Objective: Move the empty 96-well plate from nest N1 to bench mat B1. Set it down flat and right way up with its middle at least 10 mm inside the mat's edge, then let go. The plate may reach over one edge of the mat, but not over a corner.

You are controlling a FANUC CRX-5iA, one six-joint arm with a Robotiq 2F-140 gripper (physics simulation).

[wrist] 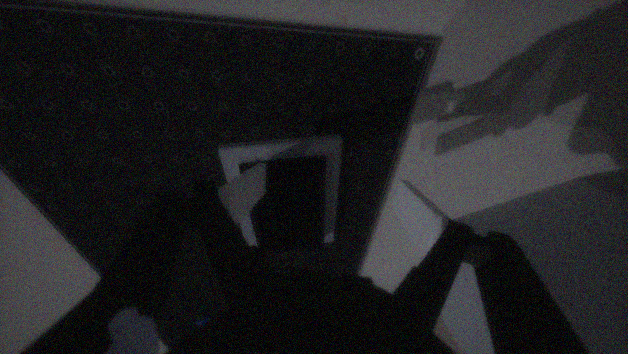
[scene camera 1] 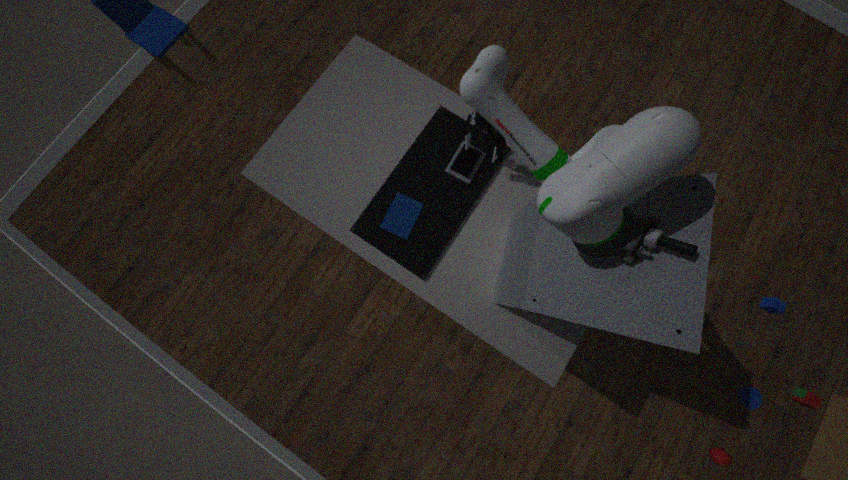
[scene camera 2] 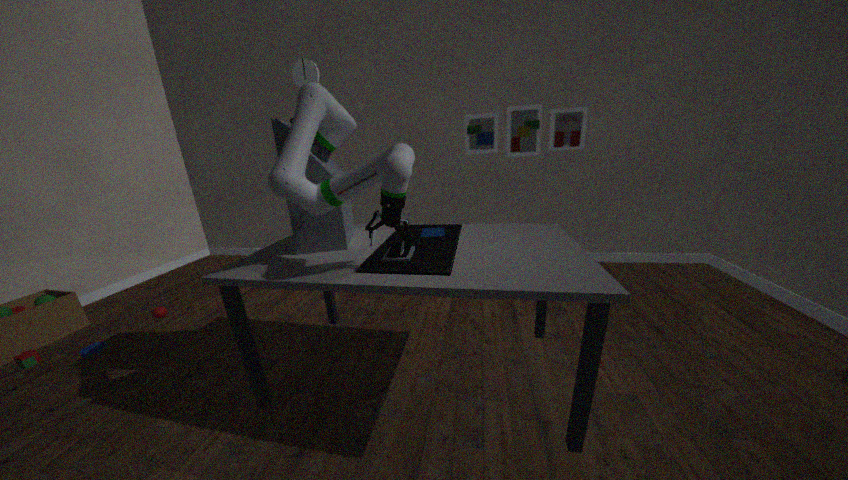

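Seen in the pictures: gripper, fingertip midpoint: [wrist: 330,186] [scene camera 1: 480,153] [scene camera 2: 387,248]; arm's base at its link origin: [scene camera 1: 603,229] [scene camera 2: 314,151].
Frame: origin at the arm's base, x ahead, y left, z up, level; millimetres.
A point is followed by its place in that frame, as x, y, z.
Note:
Nest N1 is a light grey rectangular frame [scene camera 1: 458,176] {446, -19, -451} [scene camera 2: 397,259] {497, -166, -454} [wrist: 333,190] {420, -119, -451} on the black board. Its inside shows black; in this dim light I cannot make out the 96-well plate there. The gripper [scene camera 1: 480,148] {442, -148, -418} [scene camera 2: 386,246] {442, -148, -418} [wrist: 333,175] {442, -148, -418} is open and empty, pointing down, near the nest and off-centre from it. In the wrist view one fingertip covers part of the nest's left bar and the other shows well to the right, past the board's edge. Mat B1 is probably the blue rectangle [scene camera 1: 401,215] {500, 273, -461} [scene camera 2: 433,232] {504, 264, -460}, flat at the board's other end.
The black board [scene camera 1: 440,237] {317, 225, -462} [scene camera 2: 437,255] {637, -63, -462} [wrist: 125,60] {611, -211, -462} lies on the pale table [scene camera 1: 321,118] {1089, 206, -475} [scene camera 2: 517,255] {961, 46, -475}. The robot's grey pedestal [scene camera 1: 595,297] {-89, 148, 6} [scene camera 2: 321,231] {68, -112, -370} stands beside the board. A blue chair [scene camera 1: 157,29] stands on the floor beyond the table.

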